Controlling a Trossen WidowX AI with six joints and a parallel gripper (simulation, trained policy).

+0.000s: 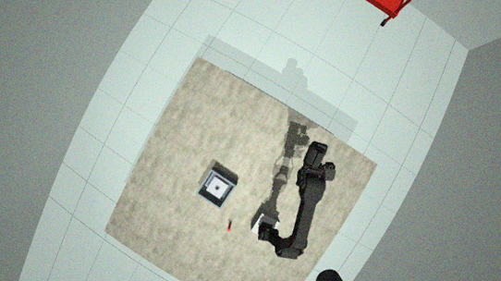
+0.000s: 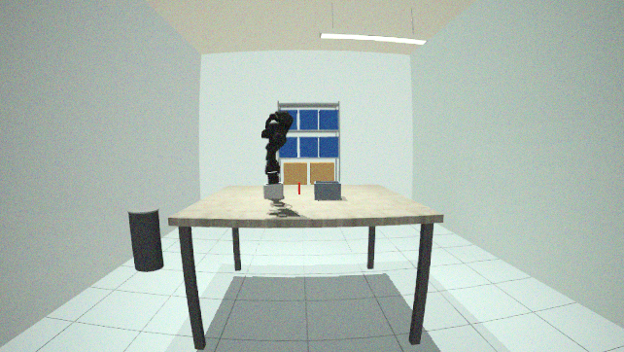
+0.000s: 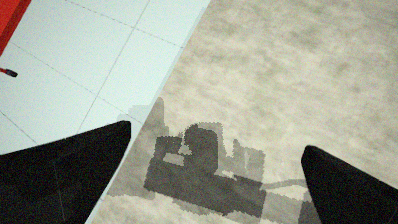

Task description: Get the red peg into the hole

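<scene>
The red peg lies 220 mm ahead of my gripper tip, 540 mm to the left of it and 220 mm below it. Also, from my gripper tip: grey box 370 mm ahead, 350 mm to the left, 240 mm below.
</scene>
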